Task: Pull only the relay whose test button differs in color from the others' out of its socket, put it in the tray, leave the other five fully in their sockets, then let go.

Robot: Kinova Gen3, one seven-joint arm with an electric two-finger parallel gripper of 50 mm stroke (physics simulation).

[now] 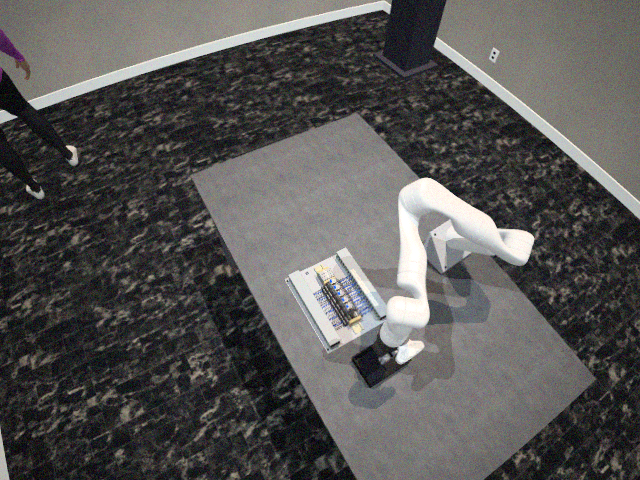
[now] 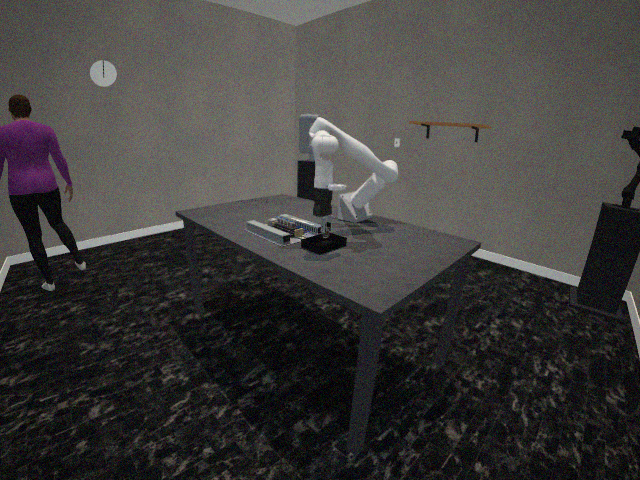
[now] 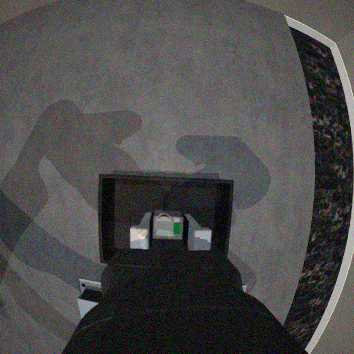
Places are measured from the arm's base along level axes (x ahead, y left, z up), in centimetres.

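Where they show: gripper, fingertip midpoint: (image 1: 385,358) (image 2: 326,231) (image 3: 167,223); arm's base, link origin: (image 1: 454,236) (image 2: 356,202).
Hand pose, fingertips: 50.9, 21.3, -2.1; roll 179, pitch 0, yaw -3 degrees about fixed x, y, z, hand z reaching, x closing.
Things, the pixels of their top centre, and the offset from my fingertips, as dx, dy, dz. "pt": a spot on its surface instead. Level surfaces: height alone.
- pale relay with a green test button, top centre: (image 3: 167,227) +0.0, +0.0, +1.6
- black tray, top centre: (image 3: 164,224) (image 1: 382,358) (image 2: 324,238) -0.2, -1.0, -3.6
- panel, surface spot: (image 3: 89,285) pt -12.1, -12.1, -6.5
- grey table, surface height: dz -7.1
My gripper (image 1: 386,357) (image 2: 326,230) (image 3: 167,223) points down and is shut on a pale relay with a green test button (image 3: 177,228). The held relay (image 3: 162,231) is upright between the fingers, within the outline of the black tray (image 1: 367,364) (image 2: 314,248) (image 3: 165,175) and near its panel-side wall. Whether its underside touches the tray floor is hidden. The other relays (image 1: 338,297) stand in a row on the socket panel (image 1: 312,310) (image 2: 267,232), with small blue spots on top; how fully they are seated is too small to tell.
The panel has raised wire ducts along both long sides, and its near edge lies close beside the tray. A corner of the panel (image 3: 89,285) shows beside the gripper body. The arm's base (image 1: 443,248) (image 2: 354,207) stands on the grey table (image 1: 289,206) (image 2: 372,279). A person (image 2: 33,160) stands beyond the table.
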